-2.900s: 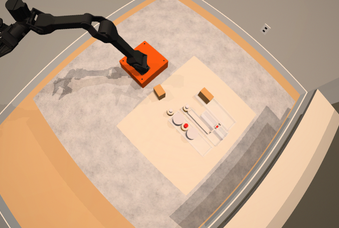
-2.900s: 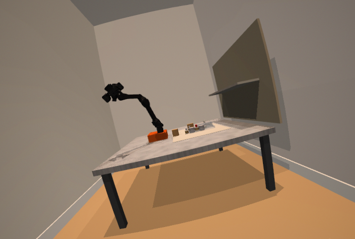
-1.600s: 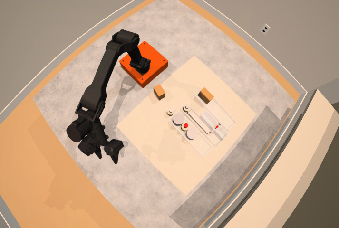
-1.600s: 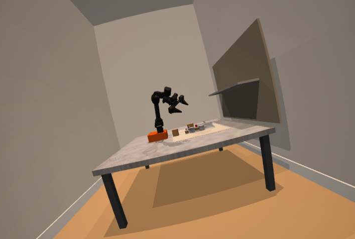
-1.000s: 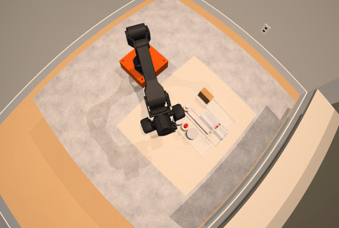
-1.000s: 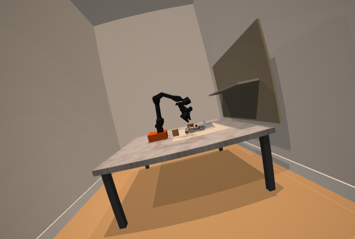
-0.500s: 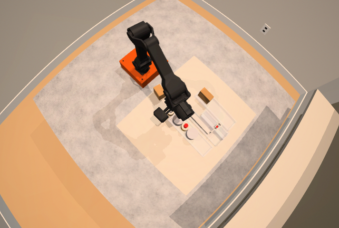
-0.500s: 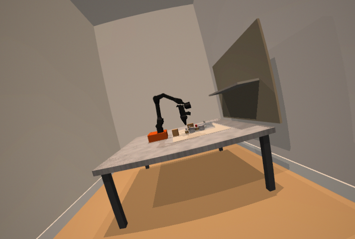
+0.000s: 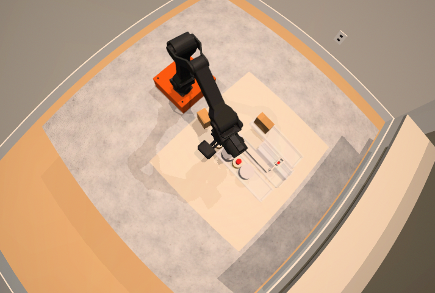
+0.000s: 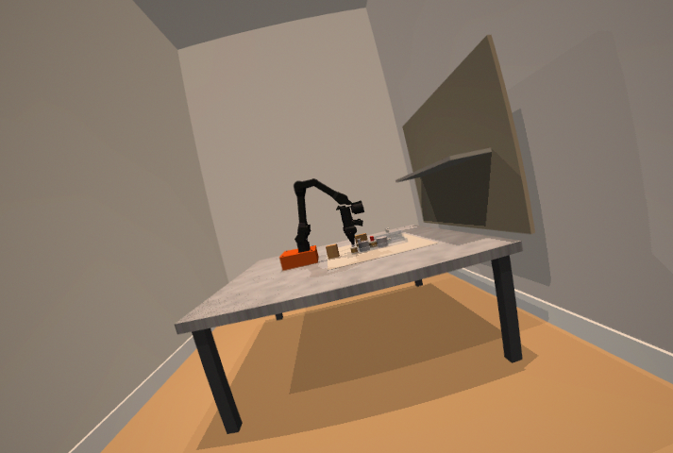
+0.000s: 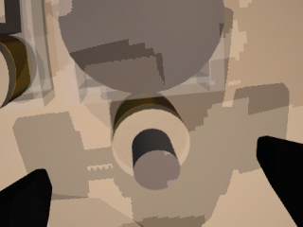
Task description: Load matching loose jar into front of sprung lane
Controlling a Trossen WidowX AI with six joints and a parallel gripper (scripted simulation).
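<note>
Now: the brown box 12 cm behind my gripper tip, 4 cm to the left of it and 2 cm below it. The rest, counted from my gripper tip: red marker (23 cm ahead, 10 cm to the left, 1 cm above); then clear pusher lane (20 cm ahead, 9 cm to the left, 4 cm below).
</note>
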